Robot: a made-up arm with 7 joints. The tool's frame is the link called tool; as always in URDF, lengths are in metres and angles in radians.
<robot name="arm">
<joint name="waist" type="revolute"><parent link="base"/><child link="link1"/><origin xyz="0.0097 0.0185 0.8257" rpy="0.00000 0.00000 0.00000"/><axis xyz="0 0 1"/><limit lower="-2.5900" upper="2.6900" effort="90" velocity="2.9"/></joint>
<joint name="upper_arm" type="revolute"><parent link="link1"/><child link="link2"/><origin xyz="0.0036 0.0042 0.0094" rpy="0.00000 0.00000 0.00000"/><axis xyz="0 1 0"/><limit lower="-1.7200" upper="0.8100" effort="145" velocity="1.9"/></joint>
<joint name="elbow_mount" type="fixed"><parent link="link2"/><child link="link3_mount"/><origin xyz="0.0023 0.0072 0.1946" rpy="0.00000 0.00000 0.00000"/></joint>
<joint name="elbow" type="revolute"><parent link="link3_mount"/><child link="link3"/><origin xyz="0.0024 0.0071 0.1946" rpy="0.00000 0.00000 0.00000"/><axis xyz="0 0 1"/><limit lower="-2.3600" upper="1.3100" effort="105" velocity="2.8"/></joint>
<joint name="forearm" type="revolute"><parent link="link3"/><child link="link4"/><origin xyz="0.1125 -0.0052 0.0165" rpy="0.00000 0.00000 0.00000"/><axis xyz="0 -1 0"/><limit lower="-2.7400" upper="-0.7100" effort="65" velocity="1.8"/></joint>
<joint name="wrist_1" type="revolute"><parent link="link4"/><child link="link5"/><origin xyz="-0.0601 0.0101 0.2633" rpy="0.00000 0.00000 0.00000"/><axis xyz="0 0 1"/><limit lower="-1.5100" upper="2.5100" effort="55" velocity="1.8"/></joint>
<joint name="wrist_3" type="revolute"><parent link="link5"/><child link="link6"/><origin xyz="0.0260 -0.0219 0.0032" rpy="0.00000 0.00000 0.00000"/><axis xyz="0 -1 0"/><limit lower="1.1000" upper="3.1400" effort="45" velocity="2.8"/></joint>
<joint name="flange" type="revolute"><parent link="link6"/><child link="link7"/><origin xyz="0.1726 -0.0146 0.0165" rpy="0.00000 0.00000 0.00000"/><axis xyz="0 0 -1"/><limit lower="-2.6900" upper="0.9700" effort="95" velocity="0.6"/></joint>
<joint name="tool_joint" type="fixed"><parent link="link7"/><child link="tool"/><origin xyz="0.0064 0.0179 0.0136" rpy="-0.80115 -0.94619 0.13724"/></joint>
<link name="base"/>
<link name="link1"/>
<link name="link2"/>
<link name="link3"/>
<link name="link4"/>
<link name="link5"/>
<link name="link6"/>
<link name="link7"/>
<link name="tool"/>
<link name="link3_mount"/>
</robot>
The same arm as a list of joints. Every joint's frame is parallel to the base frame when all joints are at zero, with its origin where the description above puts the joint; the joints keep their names.
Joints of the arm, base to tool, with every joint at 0 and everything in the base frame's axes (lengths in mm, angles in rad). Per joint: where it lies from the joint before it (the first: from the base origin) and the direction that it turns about. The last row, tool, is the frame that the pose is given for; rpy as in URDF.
waist: xyz 9.7 18.5 825.7 axis 0 0 1
upper_arm: xyz 3.6 4.2 9.4 axis 0 1 0
elbow: xyz 4.7 14.3 389.2 axis 0 0 1
forearm: xyz 112.5 -5.2 16.5 axis 0 -1 0
wrist_1: xyz -60.1 10.1 263.3 axis 0 0 1
wrist_3: xyz 26 -21.9 3.2 axis 0 -1 0
flange: xyz 172.6 -14.6 16.5 axis 0 0 -1
tool: xyz 6.4 17.9 13.6 rpy -0.8012 -0.9462 0.1372
Joint limits (rad, base to tool): -2.59..2.69 -1.72..0.81 -2.36..1.31 -2.74..-0.71 -1.51..2.51 1.1..3.14 -2.69..0.97

